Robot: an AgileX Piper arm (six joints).
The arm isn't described. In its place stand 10 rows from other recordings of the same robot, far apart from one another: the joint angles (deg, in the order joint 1, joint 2, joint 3, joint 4, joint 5, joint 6), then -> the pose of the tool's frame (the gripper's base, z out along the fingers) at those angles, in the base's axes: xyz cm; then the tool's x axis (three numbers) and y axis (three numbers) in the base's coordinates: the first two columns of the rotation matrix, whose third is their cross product.
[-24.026 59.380 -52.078 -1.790 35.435 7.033] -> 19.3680, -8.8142, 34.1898, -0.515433, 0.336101, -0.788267, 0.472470, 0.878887, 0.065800
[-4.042 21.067 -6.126 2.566 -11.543 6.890] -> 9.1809, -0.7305, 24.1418, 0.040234, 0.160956, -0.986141, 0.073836, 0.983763, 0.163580
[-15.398 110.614 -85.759 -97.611 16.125 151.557] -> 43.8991, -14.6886, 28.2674, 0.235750, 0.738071, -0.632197, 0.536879, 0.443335, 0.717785
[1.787 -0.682 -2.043 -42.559 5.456 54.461] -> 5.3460, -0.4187, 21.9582, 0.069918, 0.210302, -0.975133, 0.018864, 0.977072, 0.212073
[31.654 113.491 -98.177 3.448 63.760 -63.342] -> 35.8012, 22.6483, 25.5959, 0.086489, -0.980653, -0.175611, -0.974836, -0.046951, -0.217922
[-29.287 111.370 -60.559 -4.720 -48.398 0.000] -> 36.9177, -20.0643, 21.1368, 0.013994, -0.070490, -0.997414, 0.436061, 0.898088, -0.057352
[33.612 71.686 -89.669 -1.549 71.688 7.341] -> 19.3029, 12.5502, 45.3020, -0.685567, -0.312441, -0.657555, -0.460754, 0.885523, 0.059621
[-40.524 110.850 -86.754 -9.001 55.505 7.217] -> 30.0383, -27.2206, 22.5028, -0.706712, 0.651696, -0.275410, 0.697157, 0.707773, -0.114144
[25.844 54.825 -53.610 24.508 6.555 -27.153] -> 18.5738, 9.4753, 41.1084, -0.011072, -0.059320, -0.998178, -0.479125, 0.876499, -0.046774
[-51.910 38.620 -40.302 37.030 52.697 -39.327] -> 10.3061, -6.0822, 32.9448, -0.498767, 0.273853, -0.822335, 0.347770, 0.932281, 0.099536
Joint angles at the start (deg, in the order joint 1, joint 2, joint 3, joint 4, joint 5, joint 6): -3.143, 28.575, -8.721, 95.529, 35.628, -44.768
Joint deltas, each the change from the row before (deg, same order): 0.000, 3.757, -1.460, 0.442, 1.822, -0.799; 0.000, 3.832, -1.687, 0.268, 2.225, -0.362; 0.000, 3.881, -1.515, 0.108, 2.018, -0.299; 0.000, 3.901, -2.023, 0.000, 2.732, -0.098; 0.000, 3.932, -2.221, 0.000, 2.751, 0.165; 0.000, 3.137, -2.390, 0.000, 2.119, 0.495; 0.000, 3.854, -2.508, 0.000, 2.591, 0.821; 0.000, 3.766, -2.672, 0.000, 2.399, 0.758; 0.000, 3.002, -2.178, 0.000, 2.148, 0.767; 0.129, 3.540, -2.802, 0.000, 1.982, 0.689; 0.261, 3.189, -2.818, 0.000, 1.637, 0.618; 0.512, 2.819, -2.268, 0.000, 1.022, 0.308; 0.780, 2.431, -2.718, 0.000, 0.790, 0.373; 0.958, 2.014, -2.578, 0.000, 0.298, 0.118; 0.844, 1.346, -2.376, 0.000, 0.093, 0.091
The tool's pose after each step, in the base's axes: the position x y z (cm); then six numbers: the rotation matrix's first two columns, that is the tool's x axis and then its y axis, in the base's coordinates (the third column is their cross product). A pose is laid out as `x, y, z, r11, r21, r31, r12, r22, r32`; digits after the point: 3 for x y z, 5 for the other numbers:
10.171, 4.953, 23.790, -0.56389, 0.65895, -0.49780, -0.16492, 0.50078, 0.84972
10.992, 5.180, 24.150, -0.60152, 0.64421, -0.47241, -0.15826, 0.48354, 0.86090
11.855, 5.374, 24.325, -0.63797, 0.62916, -0.44402, -0.14508, 0.46808, 0.87170
12.781, 5.638, 24.727, -0.67617, 0.60809, -0.41595, -0.14296, 0.44555, 0.88377
13.792, 5.886, 25.155, -0.71195, 0.58759, -0.38454, -0.13888, 0.41896, 0.89732
14.759, 6.056, 25.748, -0.73539, 0.57322, -0.36140, -0.13883, 0.39457, 0.90832
15.909, 6.253, 26.174, -0.76592, 0.55573, -0.32330, -0.12736, 0.36174, 0.92354
17.132, 6.414, 26.602, -0.79176, 0.53787, -0.28951, -0.11736, 0.33118, 0.93624
18.117, 6.553, 26.916, -0.81309, 0.52101, -0.25969, -0.10827, 0.30298, 0.94683
19.398, 6.694, 27.276, -0.83279, 0.50234, -0.23262, -0.09995, 0.27686, 0.95570
20.636, 6.853, 27.647, -0.84878, 0.48396, -0.21298, -0.09613, 0.25485, 0.96219
21.709, 7.072, 27.769, -0.86226, 0.46651, -0.19715, -0.09054, 0.24101, 0.96629
22.774, 7.397, 28.172, -0.87315, 0.44734, -0.19361, -0.09740, 0.22907, 0.96852
23.725, 7.790, 28.592, -0.88060, 0.42971, -0.19972, -0.11052, 0.22361, 0.96839
24.475, 8.150, 29.154, -0.88386, 0.41599, -0.21388, -0.13027, 0.22025, 0.96671

